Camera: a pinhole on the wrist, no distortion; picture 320 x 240 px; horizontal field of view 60.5 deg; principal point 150.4 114.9 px. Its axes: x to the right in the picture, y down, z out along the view. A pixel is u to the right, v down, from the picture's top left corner.
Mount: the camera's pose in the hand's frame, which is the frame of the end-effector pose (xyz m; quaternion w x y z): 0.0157 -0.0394 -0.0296 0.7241 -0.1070 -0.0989 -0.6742
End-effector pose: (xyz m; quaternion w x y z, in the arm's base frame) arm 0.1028 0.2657 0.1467 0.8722 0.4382 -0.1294 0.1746
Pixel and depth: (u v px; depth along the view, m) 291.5 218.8 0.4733
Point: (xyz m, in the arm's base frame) 0.3110 -0.1586 0.4237
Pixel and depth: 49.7 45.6 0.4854
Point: -0.1426 0.0756 0.5156
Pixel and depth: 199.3 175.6 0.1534
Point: 0.1485 0.1643 0.2251
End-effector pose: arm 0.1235 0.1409 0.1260 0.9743 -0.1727 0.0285 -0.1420
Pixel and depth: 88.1 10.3 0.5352
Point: 0.0410 0.5410 0.4771
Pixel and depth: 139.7 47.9 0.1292
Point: 0.1181 0.1766 0.2136
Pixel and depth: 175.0 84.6 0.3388
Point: 0.1442 0.2704 0.4026
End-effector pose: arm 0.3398 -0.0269 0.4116 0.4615 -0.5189 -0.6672 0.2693
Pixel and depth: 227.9 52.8 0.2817
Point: 0.0874 -0.0469 0.3164
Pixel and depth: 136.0 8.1 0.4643
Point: 0.0237 -0.1003 0.0908
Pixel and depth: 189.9 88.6 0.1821
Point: 0.1972 -0.0125 0.3572
